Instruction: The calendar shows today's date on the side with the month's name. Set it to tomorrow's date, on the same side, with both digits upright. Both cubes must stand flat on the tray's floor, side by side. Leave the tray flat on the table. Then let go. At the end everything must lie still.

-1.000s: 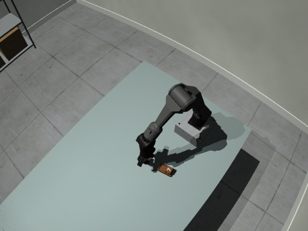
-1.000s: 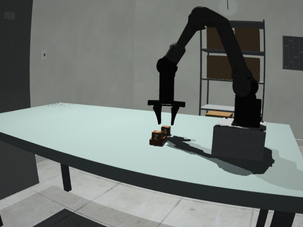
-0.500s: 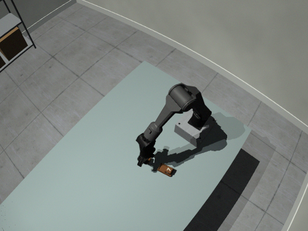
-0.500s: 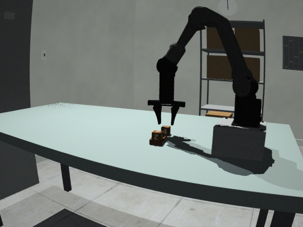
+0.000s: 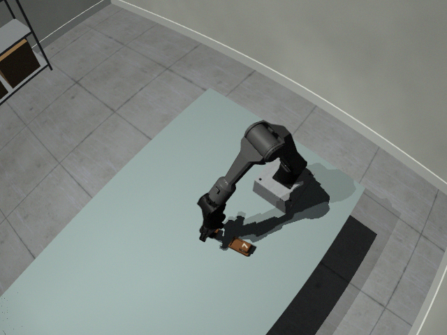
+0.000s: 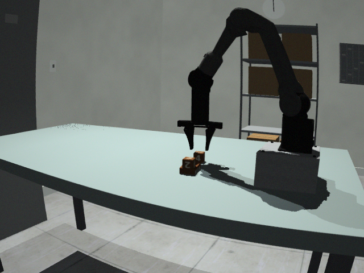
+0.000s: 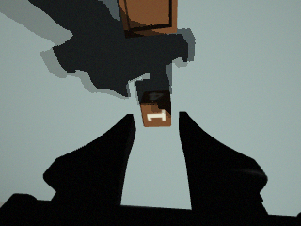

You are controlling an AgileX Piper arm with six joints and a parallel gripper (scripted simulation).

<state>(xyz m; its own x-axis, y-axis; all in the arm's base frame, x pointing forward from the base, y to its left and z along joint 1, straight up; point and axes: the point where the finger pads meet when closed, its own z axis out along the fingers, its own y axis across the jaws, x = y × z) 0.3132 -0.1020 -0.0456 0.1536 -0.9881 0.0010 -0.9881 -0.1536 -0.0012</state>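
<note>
The brown tray is 11 cm to the left of my hand, 4 cm below it and 2 cm behind it. Round my hand: brown cube: 13 cm to the left, 2 cm below, 2 cm behind.
</note>
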